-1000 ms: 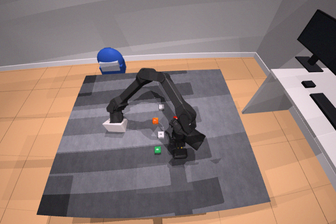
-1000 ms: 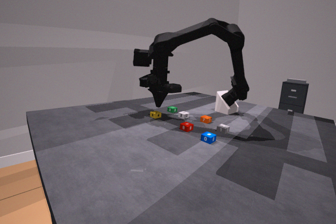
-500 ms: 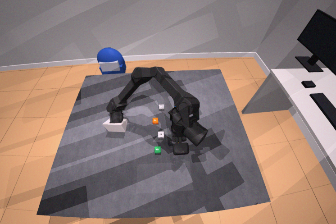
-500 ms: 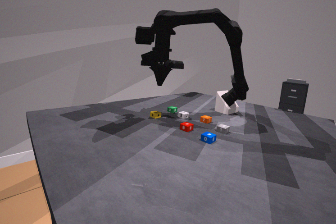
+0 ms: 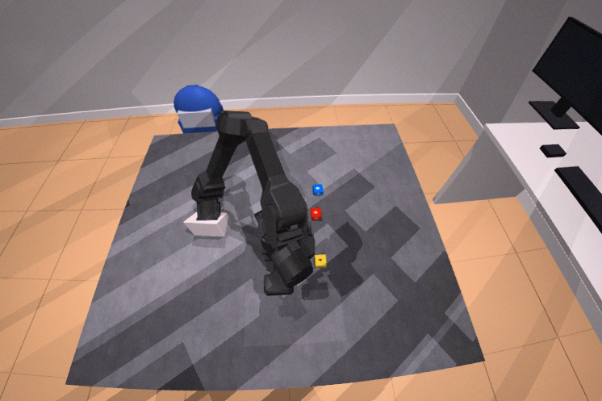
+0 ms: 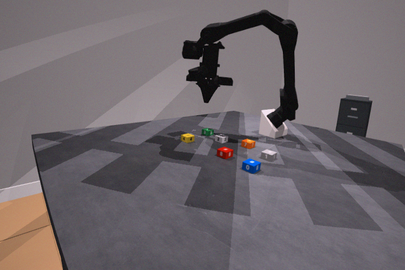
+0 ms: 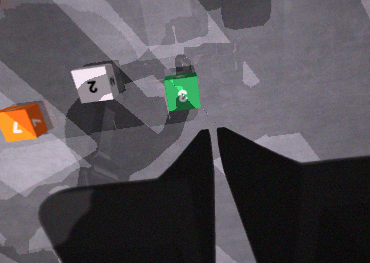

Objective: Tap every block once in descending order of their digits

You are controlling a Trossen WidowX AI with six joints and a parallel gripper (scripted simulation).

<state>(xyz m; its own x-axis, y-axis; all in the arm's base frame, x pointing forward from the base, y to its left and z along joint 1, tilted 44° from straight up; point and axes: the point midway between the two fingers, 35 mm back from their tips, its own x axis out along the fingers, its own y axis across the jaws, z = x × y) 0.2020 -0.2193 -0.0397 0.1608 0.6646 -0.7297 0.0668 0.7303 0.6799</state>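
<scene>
The green block 3 lies 110 mm below my gripper tip and 20 mm to the left of it. Round my gripper tip: orange block 7: 190 mm to the left, 110 mm below; yellow block 4: 110 mm below, 110 mm ahead, 20 mm to the left; white block 2: 110 mm below, 100 mm to the left, 20 mm ahead.
</scene>
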